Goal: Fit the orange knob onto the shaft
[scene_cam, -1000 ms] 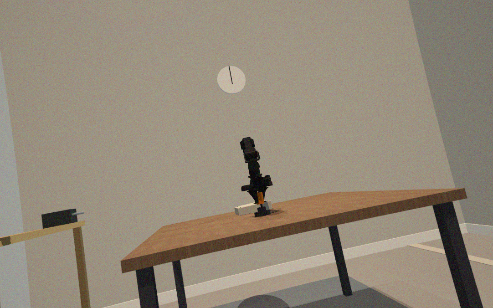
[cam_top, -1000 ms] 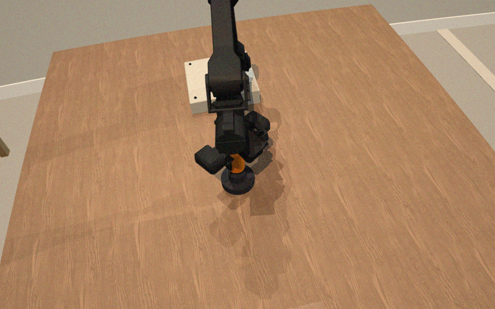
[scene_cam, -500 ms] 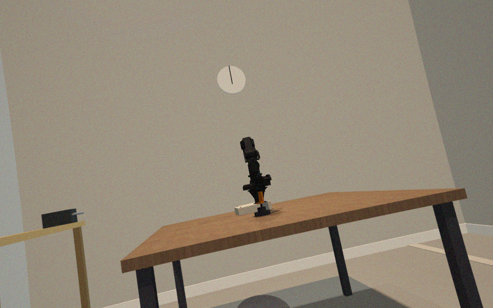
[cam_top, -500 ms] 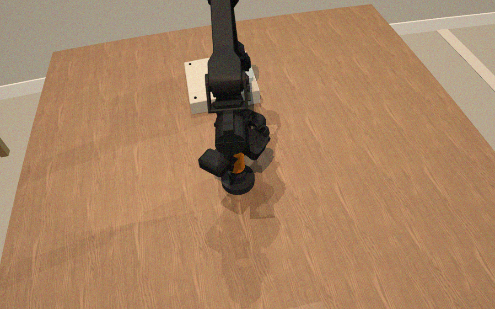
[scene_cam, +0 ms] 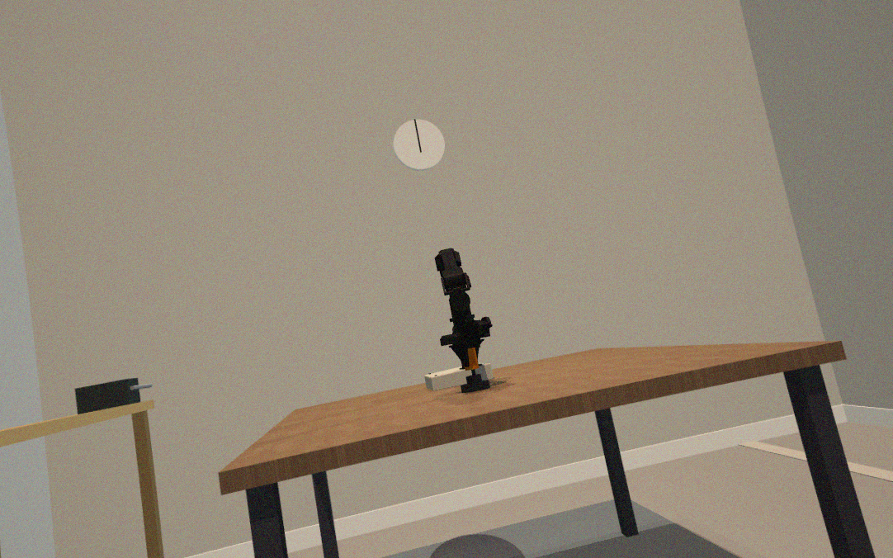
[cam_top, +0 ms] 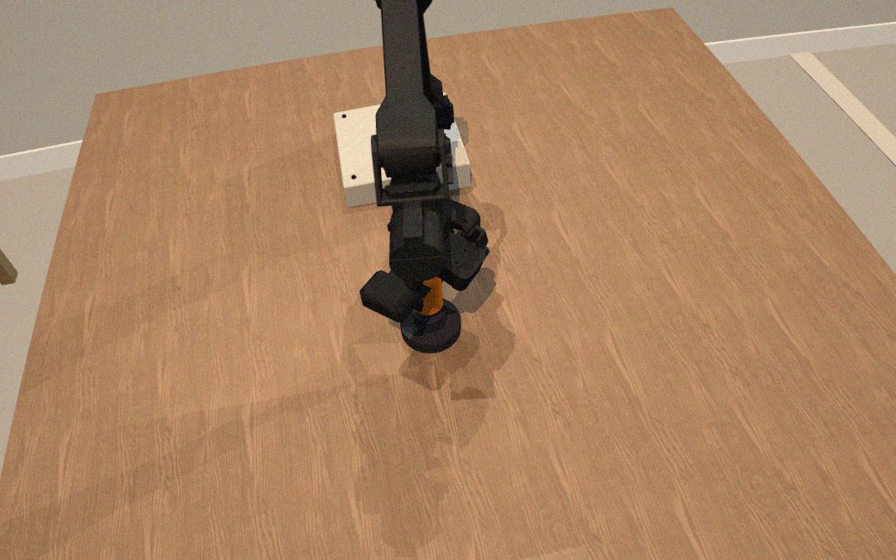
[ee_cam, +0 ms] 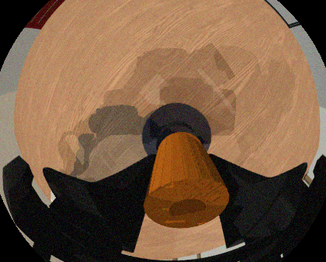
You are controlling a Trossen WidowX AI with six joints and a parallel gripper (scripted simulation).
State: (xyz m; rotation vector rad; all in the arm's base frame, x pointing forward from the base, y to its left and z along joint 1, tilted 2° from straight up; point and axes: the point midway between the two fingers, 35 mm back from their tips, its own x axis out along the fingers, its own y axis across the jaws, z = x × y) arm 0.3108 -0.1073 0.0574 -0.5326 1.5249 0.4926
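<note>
Right now my gripper tip is 2 cm below the orange knob. Also, from my gripper tip: dark round pedestal: 4 cm below.
</note>
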